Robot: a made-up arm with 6 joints.
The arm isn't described. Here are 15 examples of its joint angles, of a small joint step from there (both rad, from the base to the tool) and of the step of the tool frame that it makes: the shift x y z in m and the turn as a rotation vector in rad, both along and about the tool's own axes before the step.
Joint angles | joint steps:
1: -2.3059 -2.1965 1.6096 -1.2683 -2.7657 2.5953 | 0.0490 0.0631 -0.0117 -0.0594 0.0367 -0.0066
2: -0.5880 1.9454 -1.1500 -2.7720 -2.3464 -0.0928 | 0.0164 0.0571 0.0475 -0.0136 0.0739 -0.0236
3: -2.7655 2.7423 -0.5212 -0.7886 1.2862 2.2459 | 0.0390 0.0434 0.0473 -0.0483 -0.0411 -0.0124
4: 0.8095 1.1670 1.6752 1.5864 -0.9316 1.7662 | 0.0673 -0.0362 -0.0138 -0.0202 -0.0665 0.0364
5: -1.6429 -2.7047 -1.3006 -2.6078 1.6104 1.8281 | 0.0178 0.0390 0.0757 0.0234 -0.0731 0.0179
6: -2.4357 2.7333 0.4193 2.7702 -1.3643 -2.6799 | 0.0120 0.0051 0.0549 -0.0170 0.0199 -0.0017
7: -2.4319 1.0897 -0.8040 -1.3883 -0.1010 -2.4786 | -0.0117 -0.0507 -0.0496 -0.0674 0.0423 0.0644
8: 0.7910 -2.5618 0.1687 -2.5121 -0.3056 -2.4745 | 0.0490 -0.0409 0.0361 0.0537 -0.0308 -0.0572
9: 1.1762 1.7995 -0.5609 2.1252 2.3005 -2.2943 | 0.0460 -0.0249 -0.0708 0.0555 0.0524 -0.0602
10: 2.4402 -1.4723 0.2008 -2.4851 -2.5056 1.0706 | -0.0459 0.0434 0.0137 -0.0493 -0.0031 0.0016
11: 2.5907 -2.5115 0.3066 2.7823 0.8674 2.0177 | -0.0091 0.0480 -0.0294 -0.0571 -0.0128 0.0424
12: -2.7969 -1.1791 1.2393 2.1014 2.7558 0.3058 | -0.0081 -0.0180 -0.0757 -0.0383 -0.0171 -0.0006
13: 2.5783 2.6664 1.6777 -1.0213 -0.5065 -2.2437 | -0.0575 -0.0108 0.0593 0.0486 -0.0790 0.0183
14: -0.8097 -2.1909 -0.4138 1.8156 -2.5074 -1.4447 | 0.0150 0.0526 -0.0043 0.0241 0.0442 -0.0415
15: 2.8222 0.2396 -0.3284 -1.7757 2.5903 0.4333 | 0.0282 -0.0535 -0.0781 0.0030 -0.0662 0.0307
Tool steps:
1: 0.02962 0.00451 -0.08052 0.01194 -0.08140 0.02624
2: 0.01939 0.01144 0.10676 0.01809 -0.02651 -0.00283
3: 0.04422 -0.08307 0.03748 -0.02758 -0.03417 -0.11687
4: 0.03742 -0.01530 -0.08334 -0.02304 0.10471 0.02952
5: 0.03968 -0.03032 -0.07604 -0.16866 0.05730 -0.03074
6: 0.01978 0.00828 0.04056 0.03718 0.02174 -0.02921
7: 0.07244 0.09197 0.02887 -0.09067 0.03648 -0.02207
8: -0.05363 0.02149 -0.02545 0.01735 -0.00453 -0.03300
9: 0.01364 -0.06567 0.06819 -0.09303 -0.10659 -0.15096
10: 0.03397 -0.06857 0.06049 -0.08441 -0.00155 0.05239
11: -0.01435 0.05741 -0.02994 -0.04609 -0.03083 0.01917
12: -0.01314 0.04773 0.03481 0.09761 -0.00071 0.01080
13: -0.02290 -0.03517 -0.01202 0.09245 0.04103 0.11282
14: 0.07187 0.01022 0.03918 -0.02707 -0.02575 -0.07779
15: -0.08223 -0.09009 0.00103 -0.12686 0.02192 0.07552
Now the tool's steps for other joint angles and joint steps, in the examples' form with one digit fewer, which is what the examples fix.
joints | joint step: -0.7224 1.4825 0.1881 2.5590 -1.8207 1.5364 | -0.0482 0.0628 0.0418 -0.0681 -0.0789 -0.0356
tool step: 0.0043 -0.0124 0.1405 -0.1949 0.0543 -0.0389
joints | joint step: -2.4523 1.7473 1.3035 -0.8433 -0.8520 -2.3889 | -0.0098 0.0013 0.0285 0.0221 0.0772 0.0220
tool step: -0.0279 0.0144 -0.0180 -0.0737 -0.0649 0.0595
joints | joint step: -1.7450 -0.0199 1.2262 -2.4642 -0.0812 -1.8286 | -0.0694 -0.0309 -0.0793 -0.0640 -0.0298 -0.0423
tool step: 0.0025 0.1021 -0.0425 -0.0946 -0.0201 -0.1355
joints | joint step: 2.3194 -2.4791 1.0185 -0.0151 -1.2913 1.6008 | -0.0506 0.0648 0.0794 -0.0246 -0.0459 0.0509
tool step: 0.0721 -0.0939 -0.1145 0.0993 0.0408 0.0943
